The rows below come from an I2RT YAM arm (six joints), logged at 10 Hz.
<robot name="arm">
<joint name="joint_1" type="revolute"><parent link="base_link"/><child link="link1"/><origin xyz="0 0 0.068" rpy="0 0 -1.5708"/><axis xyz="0 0 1"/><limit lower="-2.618" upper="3.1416"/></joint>
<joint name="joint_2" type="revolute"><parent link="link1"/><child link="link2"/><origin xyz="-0.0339 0.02 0.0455" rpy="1.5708 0 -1.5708"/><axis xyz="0 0 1"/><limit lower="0" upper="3.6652"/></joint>
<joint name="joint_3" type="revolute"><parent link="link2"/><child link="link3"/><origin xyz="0.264 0 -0.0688" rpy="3.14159 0 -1.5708"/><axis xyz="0 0 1"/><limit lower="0" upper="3.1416"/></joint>
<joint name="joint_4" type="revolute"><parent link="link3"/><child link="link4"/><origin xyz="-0.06 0.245 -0.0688" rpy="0 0 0"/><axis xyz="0 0 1"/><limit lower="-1.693" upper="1.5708"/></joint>
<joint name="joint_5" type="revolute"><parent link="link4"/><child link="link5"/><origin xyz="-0.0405 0.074 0.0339" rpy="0 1.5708 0"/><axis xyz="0 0 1"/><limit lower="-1.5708" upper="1.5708"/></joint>
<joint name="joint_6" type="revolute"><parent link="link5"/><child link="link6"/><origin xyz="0 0.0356 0.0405" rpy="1.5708 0 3.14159"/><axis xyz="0 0 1"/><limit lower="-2.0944" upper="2.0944"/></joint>
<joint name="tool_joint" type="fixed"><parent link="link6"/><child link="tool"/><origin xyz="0 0 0" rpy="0 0 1.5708"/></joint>
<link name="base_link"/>
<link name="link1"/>
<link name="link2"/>
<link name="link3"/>
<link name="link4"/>
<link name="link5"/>
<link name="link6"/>
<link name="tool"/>
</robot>
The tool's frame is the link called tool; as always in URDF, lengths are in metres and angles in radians.
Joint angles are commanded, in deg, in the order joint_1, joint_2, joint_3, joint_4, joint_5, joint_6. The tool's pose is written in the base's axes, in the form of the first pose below.
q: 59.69 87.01 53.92 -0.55 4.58 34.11
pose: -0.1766 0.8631 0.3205 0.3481 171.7 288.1 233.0
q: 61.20 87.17 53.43 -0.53 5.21 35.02
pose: -0.1793 0.8650 0.3208 0.3417 164.0 291.5 229.4
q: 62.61 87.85 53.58 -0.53 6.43 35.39
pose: -0.1829 0.8661 0.3165 0.3410 158.2 296.6 226.5
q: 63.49 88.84 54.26 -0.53 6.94 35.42
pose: -0.1878 0.8661 0.3147 0.3399 155.6 302.2 224.9
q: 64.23 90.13 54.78 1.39 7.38 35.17
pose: -0.1917 0.8604 0.3208 0.3466 154.5 309.4 223.6
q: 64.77 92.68 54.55 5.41 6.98 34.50
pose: -0.2006 0.8533 0.3299 0.3506 154.9 318.5 214.0
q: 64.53 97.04 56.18 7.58 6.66 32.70
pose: -0.2144 0.8524 0.3220 0.3519 162.1 330.8 200.6
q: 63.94 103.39 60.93 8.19 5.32 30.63
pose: -0.2323 0.8523 0.3152 0.3469 175.5 351.4 187.6
